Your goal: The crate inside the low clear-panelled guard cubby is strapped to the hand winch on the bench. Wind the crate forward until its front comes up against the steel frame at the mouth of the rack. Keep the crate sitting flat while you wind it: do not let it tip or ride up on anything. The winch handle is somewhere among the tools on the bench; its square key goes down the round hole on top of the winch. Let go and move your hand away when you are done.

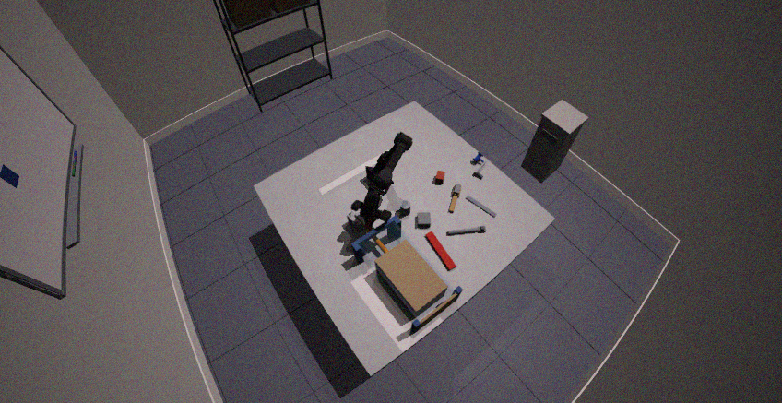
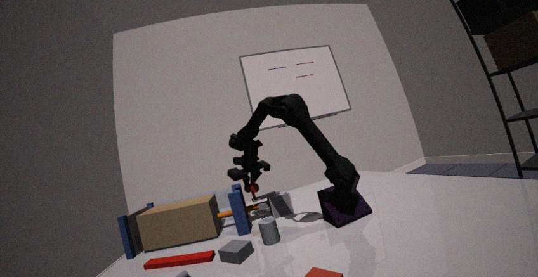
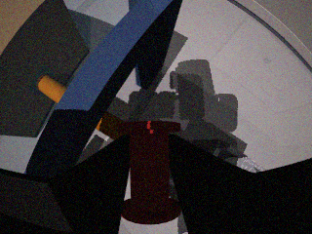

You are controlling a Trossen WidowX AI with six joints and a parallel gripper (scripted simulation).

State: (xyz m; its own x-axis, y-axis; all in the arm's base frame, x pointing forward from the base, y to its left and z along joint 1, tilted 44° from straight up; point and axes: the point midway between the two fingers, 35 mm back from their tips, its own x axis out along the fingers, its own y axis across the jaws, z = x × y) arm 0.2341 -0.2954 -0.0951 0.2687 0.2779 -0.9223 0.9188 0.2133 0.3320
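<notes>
The winch handle with red knob is 5 cm behind my gripper tip, 2 cm to the left of it and 5 cm below it. Round my gripper tip: grey block 12 cm ahead, 27 cm to the left, 13 cm below; then blue frame 5 cm ahead, 4 cm below; then grey winch 13 cm behind, 1 cm to the left, 12 cm below.
</notes>
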